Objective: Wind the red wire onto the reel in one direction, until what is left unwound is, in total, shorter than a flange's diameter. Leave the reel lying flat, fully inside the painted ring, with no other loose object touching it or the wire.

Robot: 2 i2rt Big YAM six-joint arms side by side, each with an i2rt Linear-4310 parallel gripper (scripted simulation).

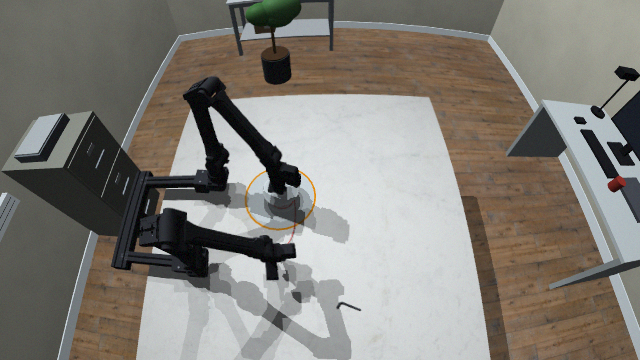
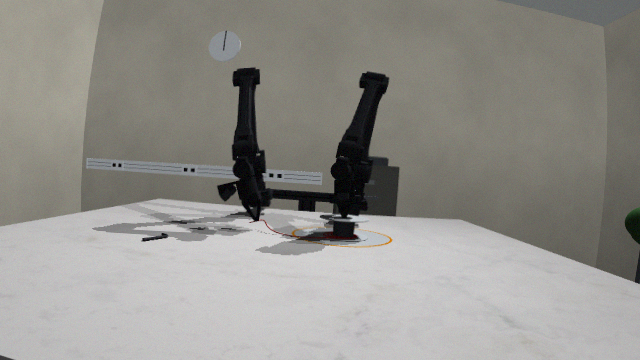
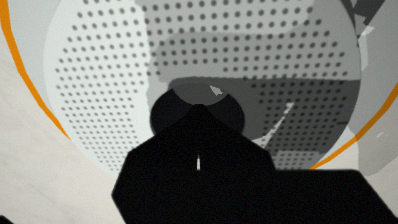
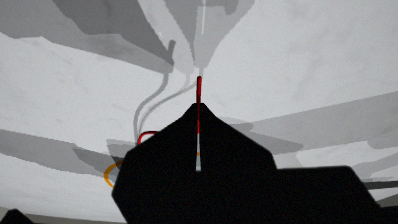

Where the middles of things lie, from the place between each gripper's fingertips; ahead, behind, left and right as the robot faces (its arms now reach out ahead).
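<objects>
Reel (image 3: 292, 82): 20 mm below my left hand, 10 mm ahead of it. From my right hand, the reel: 300 mm to the left, 10 mm behind.
</objects>
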